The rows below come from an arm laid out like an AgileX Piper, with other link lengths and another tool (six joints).
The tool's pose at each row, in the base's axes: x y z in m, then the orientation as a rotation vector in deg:
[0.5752, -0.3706, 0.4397, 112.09, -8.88, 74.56]
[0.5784, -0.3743, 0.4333, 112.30, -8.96, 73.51]
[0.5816, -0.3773, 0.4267, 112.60, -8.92, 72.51]
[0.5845, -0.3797, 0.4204, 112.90, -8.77, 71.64]
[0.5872, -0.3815, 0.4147, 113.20, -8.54, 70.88]
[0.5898, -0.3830, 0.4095, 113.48, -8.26, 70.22]
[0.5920, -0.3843, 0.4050, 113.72, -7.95, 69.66]
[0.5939, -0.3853, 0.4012, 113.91, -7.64, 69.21]
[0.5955, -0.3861, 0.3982, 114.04, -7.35, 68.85]
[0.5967, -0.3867, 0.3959, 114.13, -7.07, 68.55]
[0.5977, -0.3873, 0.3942, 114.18, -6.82, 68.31]
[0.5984, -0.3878, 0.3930, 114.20, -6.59, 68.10]
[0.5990, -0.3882, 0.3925, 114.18, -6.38, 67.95]
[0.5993, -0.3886, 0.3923, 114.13, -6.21, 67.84]
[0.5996, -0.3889, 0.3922, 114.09, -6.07, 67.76]
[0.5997, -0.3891, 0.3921, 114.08, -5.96, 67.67]
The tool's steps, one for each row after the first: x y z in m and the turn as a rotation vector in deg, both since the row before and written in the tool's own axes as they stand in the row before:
[-0.0049, -0.0023, 0.0059, -0.25, -0.72, -0.43]
[-0.0048, -0.0030, 0.0056, -0.11, -0.70, -0.45]
[-0.0044, -0.0031, 0.0050, -0.02, -0.59, -0.46]
[-0.0038, -0.0032, 0.0043, 0.05, -0.50, -0.45]
[-0.0033, -0.0031, 0.0040, 0.09, -0.42, -0.44]
[-0.0028, -0.0027, 0.0034, 0.10, -0.34, -0.41]
[-0.0023, -0.0023, 0.0029, 0.10, -0.25, -0.37]
[-0.0017, -0.0019, 0.0024, 0.08, -0.18, -0.33]
[-0.0013, -0.0015, 0.0018, 0.07, -0.13, -0.30]
[-0.0010, -0.0010, 0.0015, 0.04, -0.09, -0.27]
[-0.0007, -0.0007, 0.0011, 0.02, -0.06, -0.25]
[-0.0002, -0.0003, 0.0008, 0.00, -0.02, -0.21]
[-0.0001, 0.0000, 0.0005, -0.02, 0.01, -0.18]
[0.0000, 0.0000, 0.0004, -0.01, 0.01, -0.14]
[-0.0001, 0.0000, 0.0002, 0.00, -0.02, -0.12]

